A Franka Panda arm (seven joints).
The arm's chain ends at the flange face. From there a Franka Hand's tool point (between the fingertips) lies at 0.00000 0.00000 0.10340 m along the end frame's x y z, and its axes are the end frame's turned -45 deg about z.
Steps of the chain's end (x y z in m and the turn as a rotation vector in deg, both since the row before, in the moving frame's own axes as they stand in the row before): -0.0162, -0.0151, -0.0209, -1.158, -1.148, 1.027; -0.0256, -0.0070, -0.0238, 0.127, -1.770, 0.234; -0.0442, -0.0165, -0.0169, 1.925, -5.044, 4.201; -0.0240, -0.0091, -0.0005, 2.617, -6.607, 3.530; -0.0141, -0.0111, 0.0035, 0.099, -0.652, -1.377; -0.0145, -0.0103, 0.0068, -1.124, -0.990, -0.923; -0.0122, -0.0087, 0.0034, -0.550, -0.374, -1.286
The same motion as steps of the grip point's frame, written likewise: -0.0037, -0.0221, -0.0209, -0.007, -1.631, 1.027; -0.0152, -0.0255, -0.0238, 1.341, -1.162, 0.234; -0.0232, -0.0519, -0.0174, 4.928, -2.205, 4.201; -0.0152, -0.0353, -0.0013, 6.522, -2.821, 3.530; -0.0028, -0.0188, 0.0035, 0.531, -0.391, -1.377; -0.0057, -0.0173, 0.0068, -0.095, -1.495, -0.923; -0.0037, -0.0145, 0.0034, -0.124, -0.653, -1.286
